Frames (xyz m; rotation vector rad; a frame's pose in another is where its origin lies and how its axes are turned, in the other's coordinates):
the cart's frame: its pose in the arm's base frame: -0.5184 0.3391 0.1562 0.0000 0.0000 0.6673
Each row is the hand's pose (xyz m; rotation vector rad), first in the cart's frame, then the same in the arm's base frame.
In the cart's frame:
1: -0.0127 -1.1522 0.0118 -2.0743 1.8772 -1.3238
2: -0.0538 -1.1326 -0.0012 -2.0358 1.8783 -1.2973
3: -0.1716 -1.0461 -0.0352 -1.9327 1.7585 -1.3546
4: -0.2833 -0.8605 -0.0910 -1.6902 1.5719 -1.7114
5: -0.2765 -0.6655 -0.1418 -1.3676 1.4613 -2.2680
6: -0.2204 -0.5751 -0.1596 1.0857 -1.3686 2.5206
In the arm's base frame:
1: 0.1847 -0.5738 0.1680 -2.3734 1.0088 -1.1312
2: 0.1403 -0.5838 0.1550 -2.3460 1.0239 -1.0943
3: -0.0058 -0.5888 0.1210 -2.2185 0.9500 -1.0935
4: -0.2084 -0.5121 0.0652 -1.9147 0.8447 -1.3510
5: -0.3237 -0.3548 0.0144 -1.5511 0.8171 -1.8264
6: -0.3356 -0.2490 -0.0034 -1.3189 0.8389 -2.1646

